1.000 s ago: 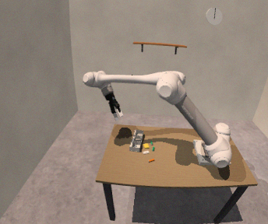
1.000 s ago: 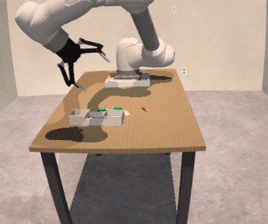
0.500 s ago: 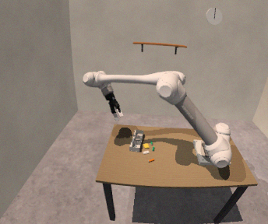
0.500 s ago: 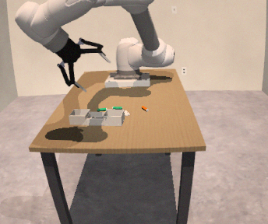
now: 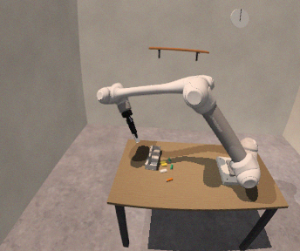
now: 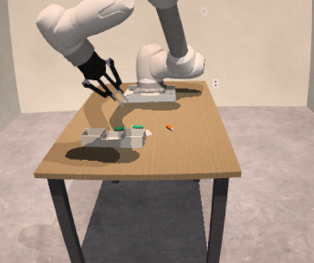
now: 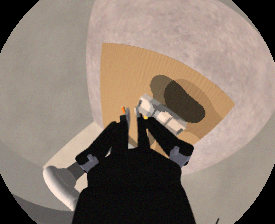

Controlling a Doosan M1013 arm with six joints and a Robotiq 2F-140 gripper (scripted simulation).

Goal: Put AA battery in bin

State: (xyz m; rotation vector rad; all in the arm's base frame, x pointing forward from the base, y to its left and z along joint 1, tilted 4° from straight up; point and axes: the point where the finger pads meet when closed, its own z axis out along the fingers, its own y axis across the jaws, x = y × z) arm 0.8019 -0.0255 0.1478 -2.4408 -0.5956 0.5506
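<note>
My hand is 210 mm above the grey bin row, 120 mm past it and 60 mm to the left of it. Also, from my hand: small white piece: 220 mm below, 200 mm behind, 70 mm to the left; green AA battery: 270 mm behind, 220 mm below, 10 mm to the left; yellow block: 220 mm below, 200 mm behind, 20 mm to the right.
</note>
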